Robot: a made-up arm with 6 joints.
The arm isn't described. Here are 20 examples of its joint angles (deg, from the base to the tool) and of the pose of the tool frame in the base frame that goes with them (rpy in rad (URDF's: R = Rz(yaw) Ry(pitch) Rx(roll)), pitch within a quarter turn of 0, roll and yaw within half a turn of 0; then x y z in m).
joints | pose
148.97 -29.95 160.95 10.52 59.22 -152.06 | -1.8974 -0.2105 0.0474 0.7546 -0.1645 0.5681
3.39 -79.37 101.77 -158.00 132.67 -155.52 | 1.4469 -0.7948 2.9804 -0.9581 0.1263 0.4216
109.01 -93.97 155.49 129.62 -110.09 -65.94 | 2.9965 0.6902 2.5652 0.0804 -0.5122 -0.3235
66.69 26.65 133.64 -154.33 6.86 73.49 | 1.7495 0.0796 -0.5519 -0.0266 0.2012 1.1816
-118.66 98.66 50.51 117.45 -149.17 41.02 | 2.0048 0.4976 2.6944 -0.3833 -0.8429 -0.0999
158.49 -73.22 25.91 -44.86 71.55 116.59 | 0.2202 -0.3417 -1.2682 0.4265 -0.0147 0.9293
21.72 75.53 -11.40 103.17 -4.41 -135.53 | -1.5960 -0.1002 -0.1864 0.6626 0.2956 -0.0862
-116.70 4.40 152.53 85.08 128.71 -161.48 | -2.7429 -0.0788 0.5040 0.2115 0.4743 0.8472
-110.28 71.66 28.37 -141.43 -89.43 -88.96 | 2.4528 0.4851 0.1335 -0.1045 -0.7353 -0.0524
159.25 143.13 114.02 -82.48 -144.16 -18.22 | 0.4350 0.6808 -2.3100 -0.6010 0.2701 -0.5384
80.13 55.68 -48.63 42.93 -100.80 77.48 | 0.3678 0.0346 -2.5011 0.2160 0.3694 0.0141
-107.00 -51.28 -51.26 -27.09 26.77 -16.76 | 0.5428 -0.6811 2.2560 -0.1945 -0.0471 0.4960
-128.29 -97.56 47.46 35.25 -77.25 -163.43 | 1.9778 0.5577 -2.6707 0.4599 0.8466 0.3823
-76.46 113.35 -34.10 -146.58 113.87 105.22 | 1.6613 0.5264 -2.8638 0.1405 0.0712 -0.1206
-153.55 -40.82 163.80 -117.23 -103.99 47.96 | -2.0731 1.2179 1.0642 0.7962 0.3424 0.5487
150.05 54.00 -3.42 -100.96 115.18 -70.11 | 0.2762 0.2247 -0.8582 -0.4180 0.2077 0.0303
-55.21 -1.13 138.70 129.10 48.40 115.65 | 1.7097 -0.6496 -2.4249 -0.1832 0.4353 0.9592
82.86 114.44 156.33 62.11 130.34 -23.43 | -2.9575 0.4248 -0.8002 0.2517 0.6983 0.5061
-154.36 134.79 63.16 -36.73 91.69 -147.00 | 0.6693 1.1017 1.9605 -0.3891 0.0065 -0.5919
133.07 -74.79 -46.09 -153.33 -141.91 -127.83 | 0.2166 1.0573 -2.4827 -0.1439 -0.0604 0.5440
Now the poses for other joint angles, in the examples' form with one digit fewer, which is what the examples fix.
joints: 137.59 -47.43 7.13 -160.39 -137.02 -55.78
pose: -0.244 -0.386 -2.455 -0.113 -0.103 0.991
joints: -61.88 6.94 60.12 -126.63 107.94 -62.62
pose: -2.118 0.813 0.133 0.360 -0.359 1.030
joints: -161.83 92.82 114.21 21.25 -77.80 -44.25
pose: -1.398 -0.672 2.594 -0.941 -0.107 0.526
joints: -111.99 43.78 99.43 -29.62 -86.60 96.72
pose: -2.677 -0.178 0.110 -0.389 -0.560 0.983
